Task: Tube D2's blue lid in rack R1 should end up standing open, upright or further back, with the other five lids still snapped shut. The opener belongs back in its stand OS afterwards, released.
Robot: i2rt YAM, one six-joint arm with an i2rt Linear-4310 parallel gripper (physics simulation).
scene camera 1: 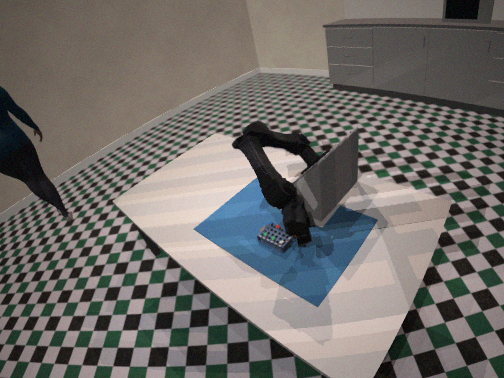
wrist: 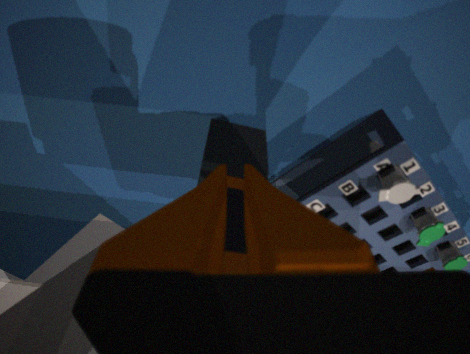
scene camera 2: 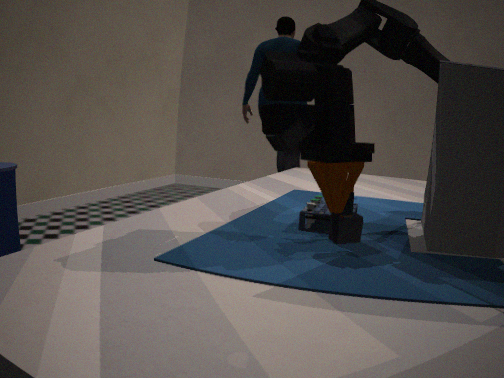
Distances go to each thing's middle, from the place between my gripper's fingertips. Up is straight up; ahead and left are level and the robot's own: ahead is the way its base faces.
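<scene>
The dark opener stand (scene camera 2: 348, 229) is 2 cm below my hand, and I see that it is 1 cm to the right of my hand and 1 cm behind it.
</scene>
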